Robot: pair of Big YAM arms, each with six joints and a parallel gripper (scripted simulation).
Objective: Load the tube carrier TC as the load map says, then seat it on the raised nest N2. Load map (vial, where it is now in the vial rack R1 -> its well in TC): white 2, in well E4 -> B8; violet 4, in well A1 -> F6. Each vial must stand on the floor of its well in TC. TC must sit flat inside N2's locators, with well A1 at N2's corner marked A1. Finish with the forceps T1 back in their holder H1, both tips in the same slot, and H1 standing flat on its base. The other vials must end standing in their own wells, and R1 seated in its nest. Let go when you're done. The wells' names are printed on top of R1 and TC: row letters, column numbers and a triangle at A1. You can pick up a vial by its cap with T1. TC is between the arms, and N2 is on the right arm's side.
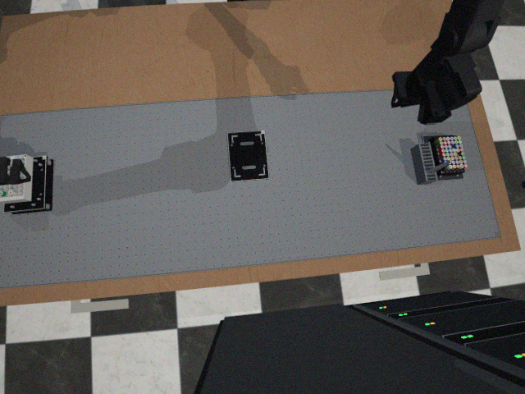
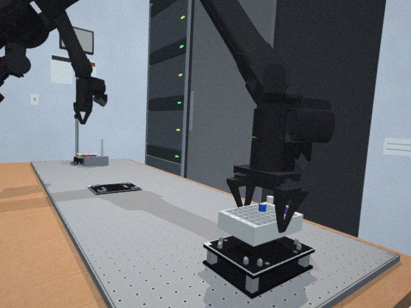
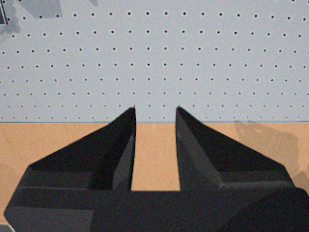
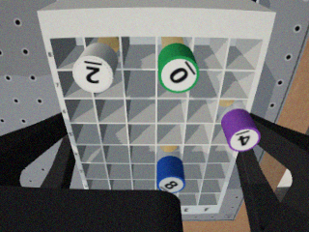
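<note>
My right gripper is now right at the tube carrier TC. The rest, counted from my right hand: raised nest N2: 5 cm below; then grey holder H1: 123 cm to the left, 7 cm below, 1 cm ahead.
</note>
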